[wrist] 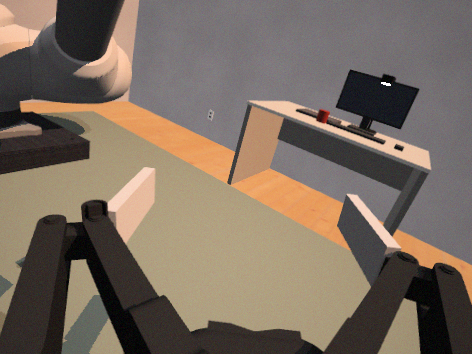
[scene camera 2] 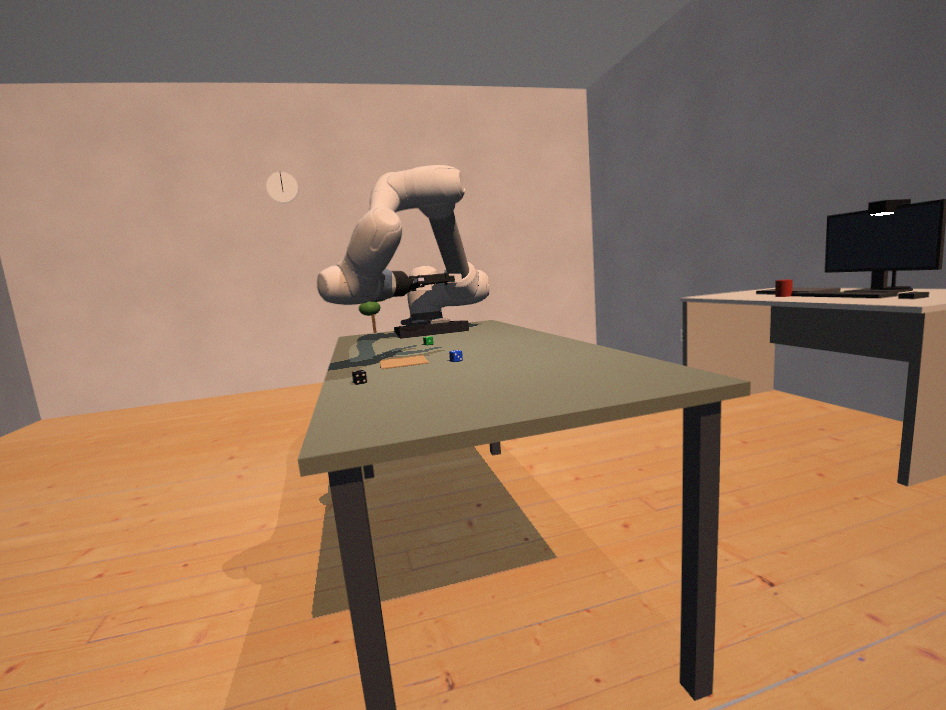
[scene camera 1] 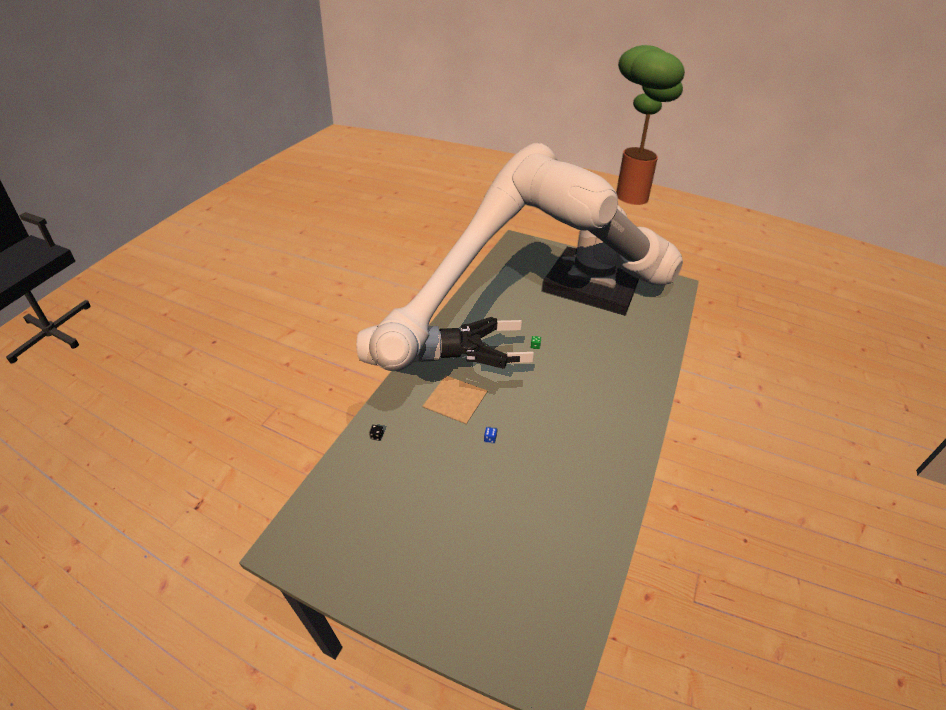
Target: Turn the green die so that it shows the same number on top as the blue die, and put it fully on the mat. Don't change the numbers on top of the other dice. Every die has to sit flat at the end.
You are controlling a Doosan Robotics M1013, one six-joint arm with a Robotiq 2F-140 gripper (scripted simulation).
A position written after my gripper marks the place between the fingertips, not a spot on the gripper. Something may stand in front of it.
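Tan mat (scene camera 1: 453, 398), out of frame in the wrist view. My gripper (scene camera 1: 526, 340), (scene camera 2: 445, 282), (wrist: 248, 198).
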